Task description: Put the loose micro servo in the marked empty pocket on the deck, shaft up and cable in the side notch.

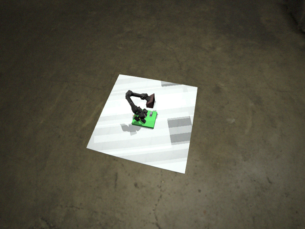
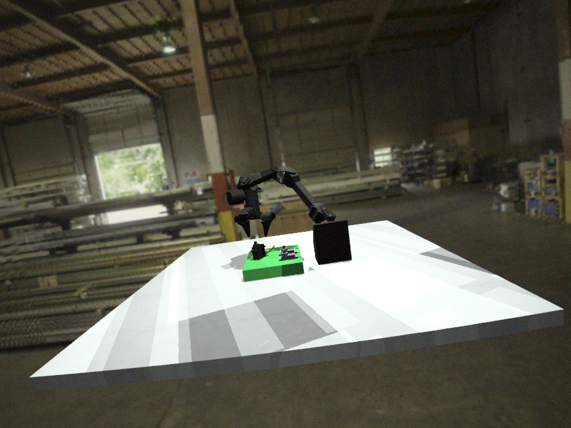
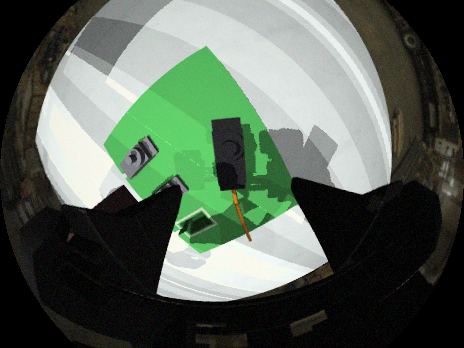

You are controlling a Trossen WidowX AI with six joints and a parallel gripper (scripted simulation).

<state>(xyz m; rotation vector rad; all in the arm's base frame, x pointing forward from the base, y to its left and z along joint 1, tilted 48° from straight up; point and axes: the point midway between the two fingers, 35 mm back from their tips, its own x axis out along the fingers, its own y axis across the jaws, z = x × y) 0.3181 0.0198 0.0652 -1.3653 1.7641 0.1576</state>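
The green deck lies 120 mm below my gripper tip, 10 mm to the left of it and 10 mm behind it.
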